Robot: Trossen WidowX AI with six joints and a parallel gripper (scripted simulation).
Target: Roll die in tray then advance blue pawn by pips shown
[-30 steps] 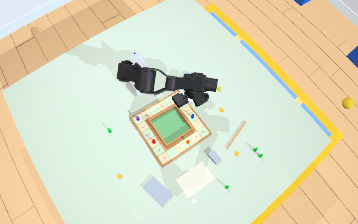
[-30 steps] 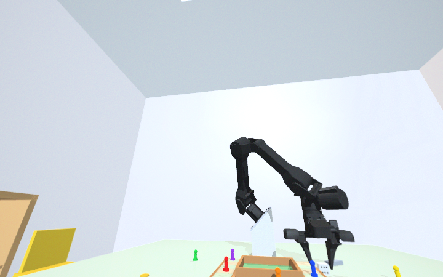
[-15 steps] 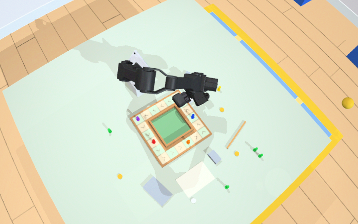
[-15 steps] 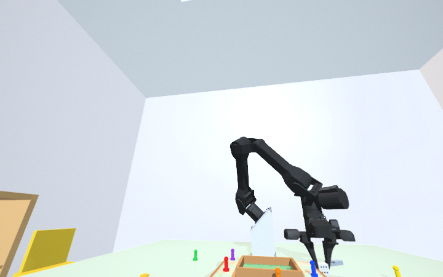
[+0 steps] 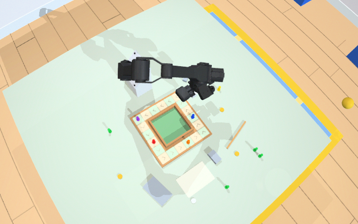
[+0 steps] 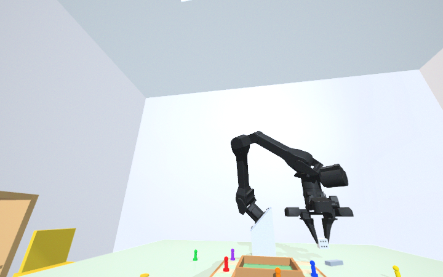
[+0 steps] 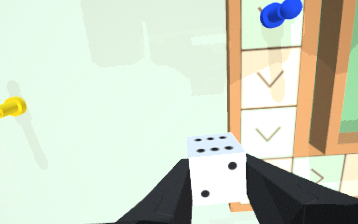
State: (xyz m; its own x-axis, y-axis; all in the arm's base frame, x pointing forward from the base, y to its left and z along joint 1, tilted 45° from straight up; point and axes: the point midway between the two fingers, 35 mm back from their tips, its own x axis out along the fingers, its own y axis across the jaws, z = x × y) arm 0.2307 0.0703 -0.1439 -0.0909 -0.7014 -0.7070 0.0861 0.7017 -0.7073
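The blue pawn lies 70 mm ahead of my gripper tip, 60 mm to the right of it and 50 mm below it. Round my gripper tip: white die: right at my gripper tip; then thin wooden stick: 270 mm ahead, 50 mm to the left, 70 mm below; then orange pawn: 150 mm ahead, 160 mm to the right, 50 mm below.
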